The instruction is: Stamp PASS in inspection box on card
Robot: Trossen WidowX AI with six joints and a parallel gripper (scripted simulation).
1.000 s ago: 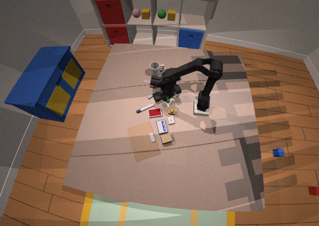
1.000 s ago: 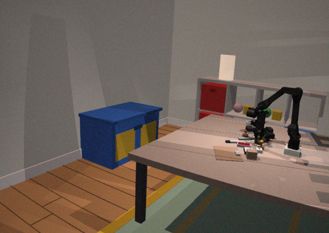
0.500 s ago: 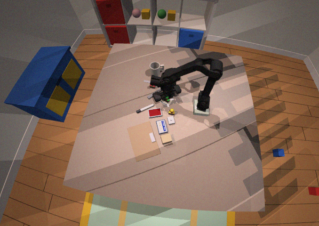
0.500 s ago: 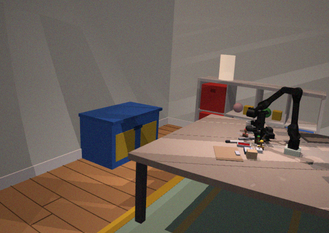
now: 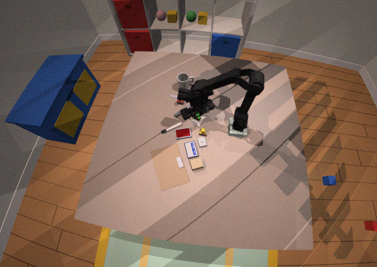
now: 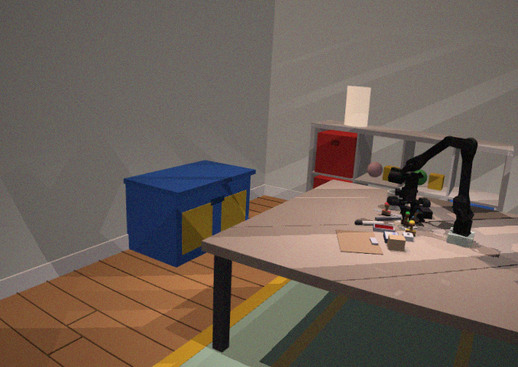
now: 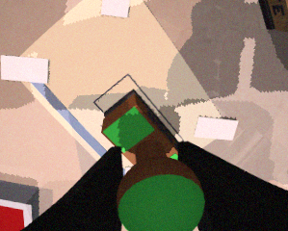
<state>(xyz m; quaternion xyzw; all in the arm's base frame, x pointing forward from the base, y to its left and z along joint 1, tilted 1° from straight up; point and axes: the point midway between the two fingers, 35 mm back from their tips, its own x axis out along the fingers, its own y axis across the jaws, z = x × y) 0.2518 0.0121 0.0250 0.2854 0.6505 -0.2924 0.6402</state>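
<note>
My gripper tip is 30 mm above the white card and 20 mm short of it. Round my gripper tip: blue-knobbed stamp (100 mm to the right, 10 mm below); then yellow-knobbed stamp (90 mm to the left, 60 mm behind, 10 mm below); then green-knobbed stamp (right at my gripper tip).
</note>
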